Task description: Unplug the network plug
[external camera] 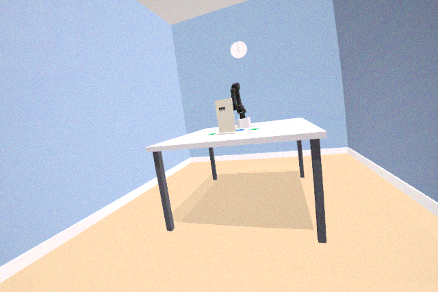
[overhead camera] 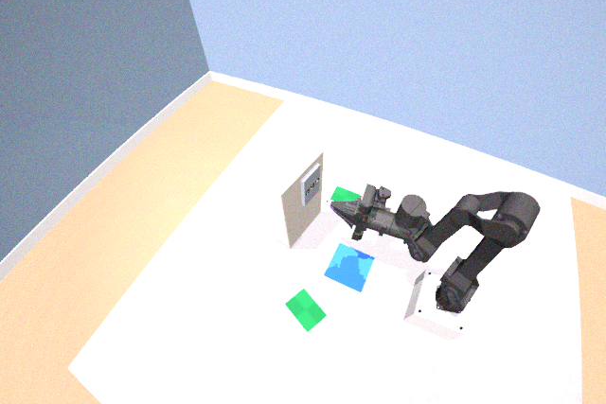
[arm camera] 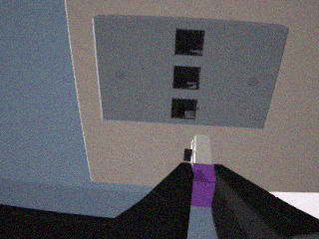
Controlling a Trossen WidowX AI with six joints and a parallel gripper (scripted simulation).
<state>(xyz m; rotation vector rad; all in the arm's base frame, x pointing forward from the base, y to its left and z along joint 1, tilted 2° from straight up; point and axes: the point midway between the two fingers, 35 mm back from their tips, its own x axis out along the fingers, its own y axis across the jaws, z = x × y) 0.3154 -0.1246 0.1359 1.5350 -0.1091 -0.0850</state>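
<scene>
Now: the blue marked square 90 mm behind my gripper tip, 70 mm to the left of it and 220 mm below it. Also, from my gripper tip: upright panel (80 mm ahead, 40 mm to the right, 80 mm below); then network plug (right at my gripper tip).
</scene>
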